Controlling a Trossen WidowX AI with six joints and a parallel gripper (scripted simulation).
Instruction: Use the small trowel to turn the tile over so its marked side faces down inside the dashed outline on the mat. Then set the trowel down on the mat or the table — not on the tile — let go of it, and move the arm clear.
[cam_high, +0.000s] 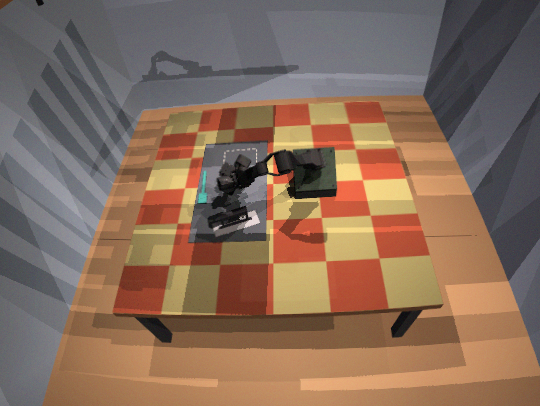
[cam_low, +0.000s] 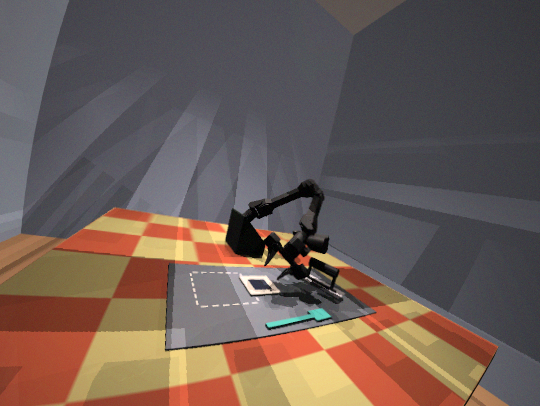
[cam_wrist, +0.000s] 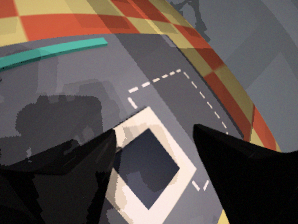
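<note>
Right now my gripper tip is 6 cm above the tile, 3 cm past it and 2 cm to the left of it. Round my gripper tip: teal trowel: 14 cm ahead, 7 cm to the left, 6 cm below; grey mat: 8 cm below, 3 cm to the left.
</note>
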